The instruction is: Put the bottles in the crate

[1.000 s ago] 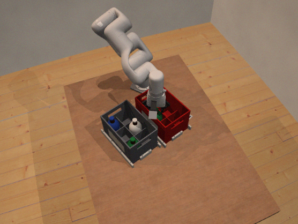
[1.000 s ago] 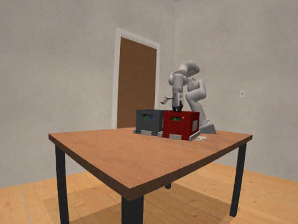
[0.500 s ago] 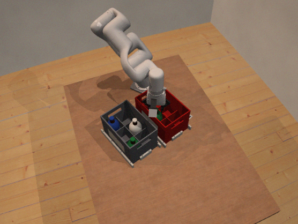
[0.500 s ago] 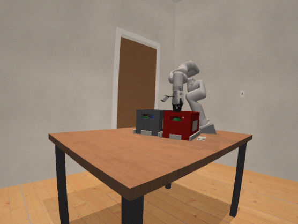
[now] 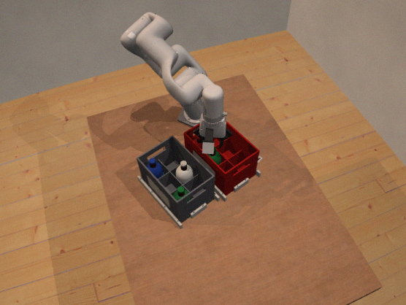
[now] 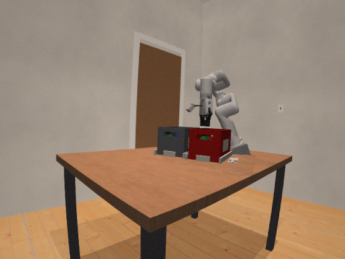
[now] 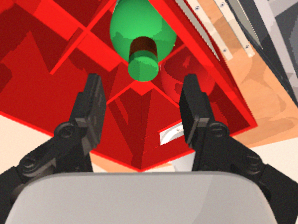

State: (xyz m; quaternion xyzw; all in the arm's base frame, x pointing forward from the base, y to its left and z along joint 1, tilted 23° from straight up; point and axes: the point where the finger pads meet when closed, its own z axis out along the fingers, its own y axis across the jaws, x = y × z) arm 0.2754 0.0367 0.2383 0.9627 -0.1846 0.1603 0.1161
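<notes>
Right now my hand is 17 cm to the left of the grey crate, 12 cm above it and 4 cm short of it. The rest, counted from my hand: red bottle: 12 cm below, 9 cm behind, 3 cm to the right; red crate: 12 cm below, 4 cm to the left, 2 cm behind; green bottle: 12 cm below.
</notes>
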